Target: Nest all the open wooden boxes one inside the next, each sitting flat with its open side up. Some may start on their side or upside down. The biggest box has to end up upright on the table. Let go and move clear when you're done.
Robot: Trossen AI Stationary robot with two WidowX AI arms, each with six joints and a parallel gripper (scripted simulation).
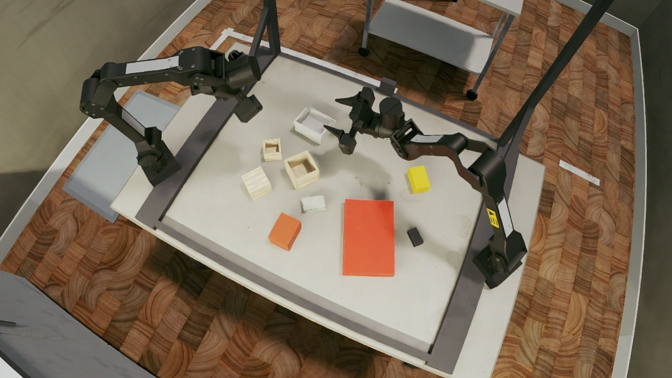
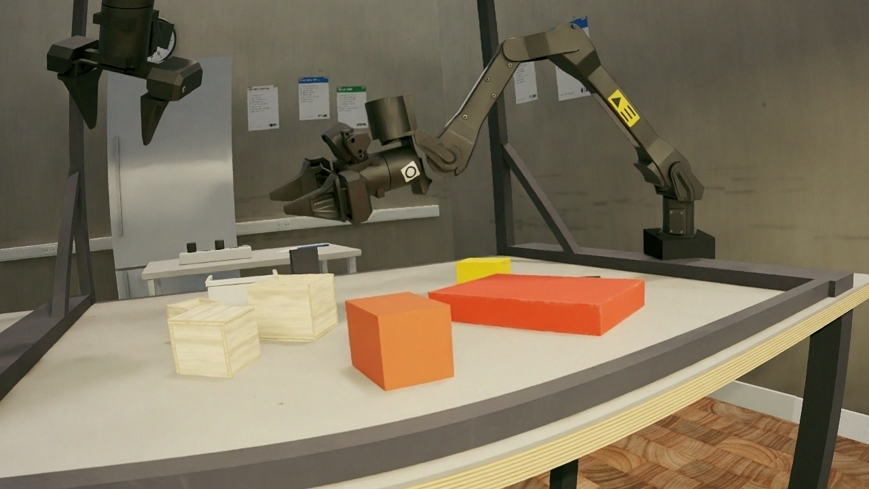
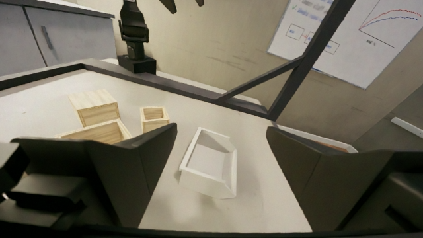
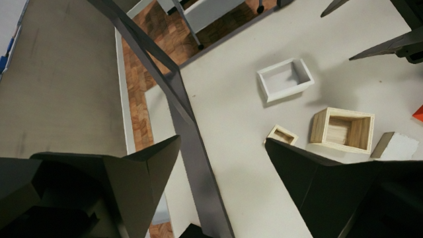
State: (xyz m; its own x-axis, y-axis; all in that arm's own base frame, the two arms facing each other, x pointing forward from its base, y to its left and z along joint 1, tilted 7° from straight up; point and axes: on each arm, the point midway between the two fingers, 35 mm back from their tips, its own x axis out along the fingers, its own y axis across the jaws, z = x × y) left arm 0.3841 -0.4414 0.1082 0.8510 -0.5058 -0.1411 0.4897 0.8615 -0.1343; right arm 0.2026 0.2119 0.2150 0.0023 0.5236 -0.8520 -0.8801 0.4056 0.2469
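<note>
Right now my right hand is 23 cm above the medium wooden box, 14 cm short of it and 7 cm to the right of it. The rest, counted from my right hand: small wooden box: 25 cm below, 7 cm to the left, 2 cm ahead; then white tray: 24 cm below, 17 cm to the left, 11 cm behind; then largest wooden box: 25 cm below, 18 cm to the left, 6 cm ahead.
</note>
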